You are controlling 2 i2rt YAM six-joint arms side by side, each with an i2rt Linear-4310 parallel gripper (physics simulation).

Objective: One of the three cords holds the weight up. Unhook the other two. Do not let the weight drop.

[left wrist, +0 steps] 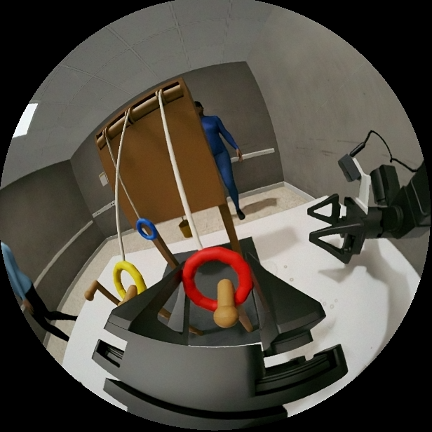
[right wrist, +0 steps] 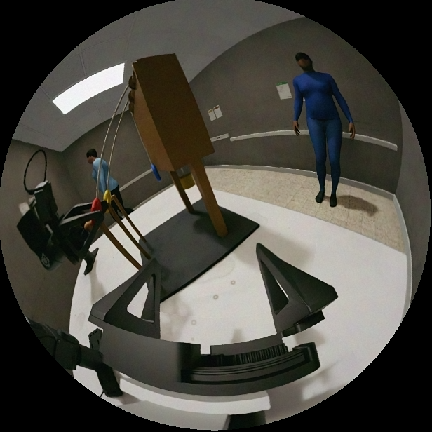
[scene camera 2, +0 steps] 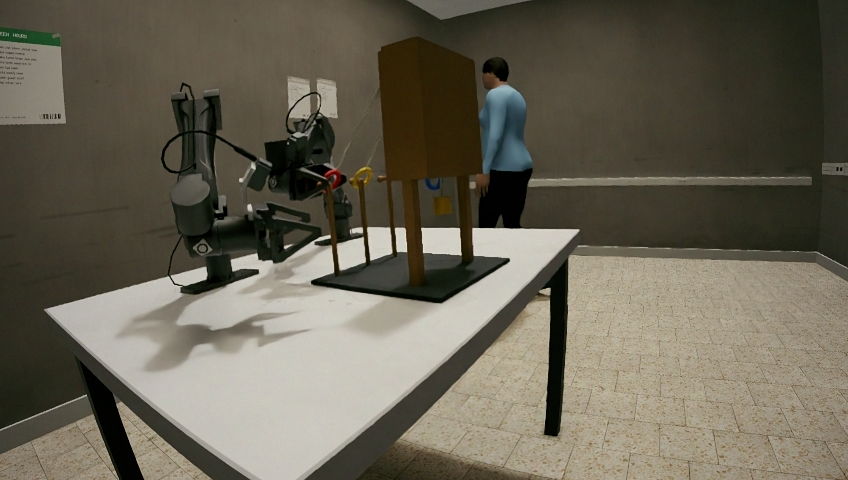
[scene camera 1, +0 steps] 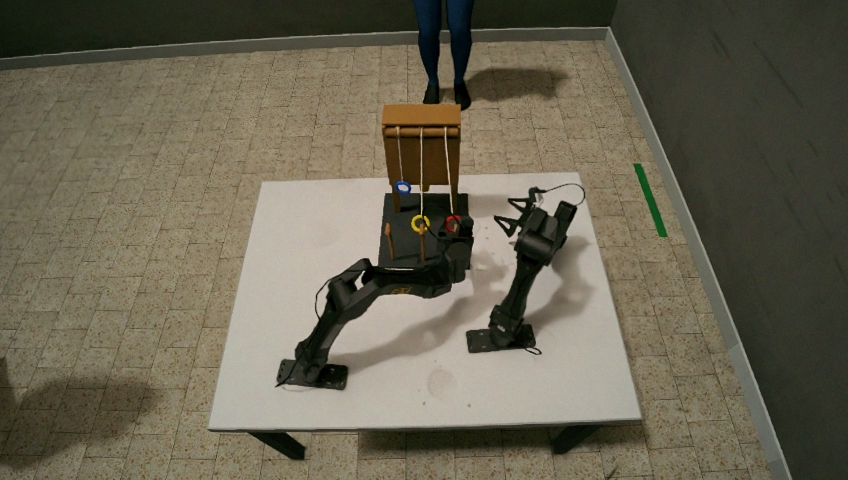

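Seen in the pictures: left gripper, fingertip midpoint: (scene camera 2: 337, 180) (scene camera 1: 454, 218); right gripper, fingertip midpoint: (scene camera 2: 315, 224) (scene camera 1: 501, 208); left arm's base, origin of the base link: (scene camera 2: 342, 240) (scene camera 1: 312, 374); right arm's base, origin of the base link: (scene camera 2: 221, 282) (scene camera 1: 500, 339).
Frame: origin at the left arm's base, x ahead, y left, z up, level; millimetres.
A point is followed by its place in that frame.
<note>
The red ring (scene camera 1: 448, 221) {x 421, y -355, z 218 mm} (scene camera 2: 338, 177) {x 427, y -355, z 213 mm} (left wrist: 188, 280) (right wrist: 96, 205) is looped over its peg, its cord running up to the wooden box. My left gripper (left wrist: 216, 262) is partly closed, a fingertip against each side of this ring. The yellow ring (scene camera 1: 412, 223) {x 411, y -250, z 210 mm} (scene camera 2: 354, 179) {x 416, y -301, z 205 mm} (left wrist: 117, 277) (right wrist: 107, 196) is on the middle peg. The blue ring (scene camera 1: 402, 193) {x 550, y -200, z 174 mm} (scene camera 2: 429, 183) {x 559, y -223, z 184 mm} (left wrist: 139, 228) (right wrist: 156, 173) hangs off the pegs near the box. The yellow weight (scene camera 2: 442, 205) {x 626, y -276, z 143 mm} (left wrist: 185, 228) (right wrist: 186, 180) hangs below the box. My right gripper (scene camera 1: 502, 210) {x 544, y -513, z 141 mm} (left wrist: 307, 221) (right wrist: 203, 256) is open and empty.
The wooden box (scene camera 2: 428, 113) {x 663, y -350, z 308 mm} (left wrist: 165, 170) (right wrist: 160, 115) stands on legs on a dark base (scene camera 1: 404, 249) {x 445, y -210, z 10 mm}. The peg (scene camera 1: 389, 242) {x 398, y -176, z 117 mm} at the left in scene camera 1 is bare. The left arm reaches across in front of the pegs. People stand beyond the table.
</note>
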